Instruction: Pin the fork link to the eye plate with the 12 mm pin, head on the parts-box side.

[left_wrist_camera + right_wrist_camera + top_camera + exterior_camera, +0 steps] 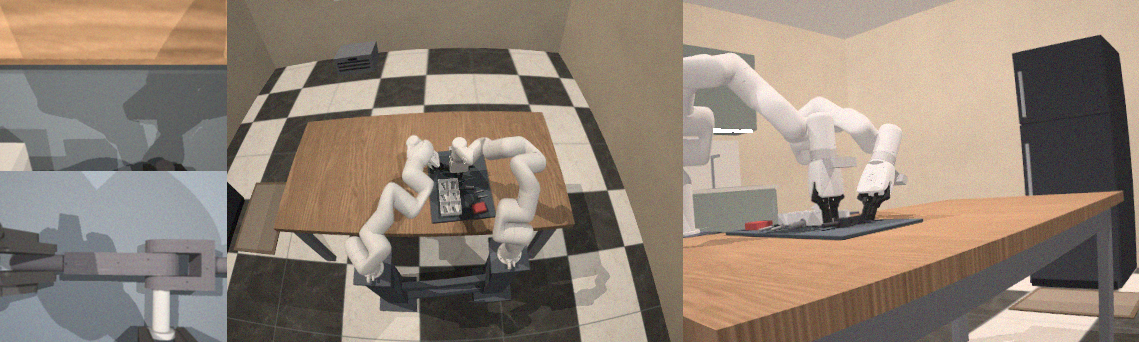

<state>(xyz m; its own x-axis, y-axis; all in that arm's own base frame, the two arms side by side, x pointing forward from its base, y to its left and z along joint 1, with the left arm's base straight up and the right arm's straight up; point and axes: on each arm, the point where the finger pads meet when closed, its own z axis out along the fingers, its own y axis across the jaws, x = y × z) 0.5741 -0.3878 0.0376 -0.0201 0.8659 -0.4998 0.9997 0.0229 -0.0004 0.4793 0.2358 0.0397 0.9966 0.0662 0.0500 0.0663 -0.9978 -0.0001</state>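
Observation:
The dark mat lies 40 mm behind my right hand and 30 mm below it. Round my right hand: eye plate (60 mm ahead, 40 mm to the left, 20 mm below); then fork link (60 mm ahead, 30 mm to the right, 20 mm below); then white parts box (140 mm behind, 70 mm to the left, 20 mm below).
My left hand is 60 mm to the left of the eye plate and 20 mm above it. Round my left hand: dark mat (100 mm to the right, 100 mm behind, 30 mm below); fork link (120 mm to the right, 20 mm below); white parts box (200 mm behind, 30 mm to the right, 20 mm below).

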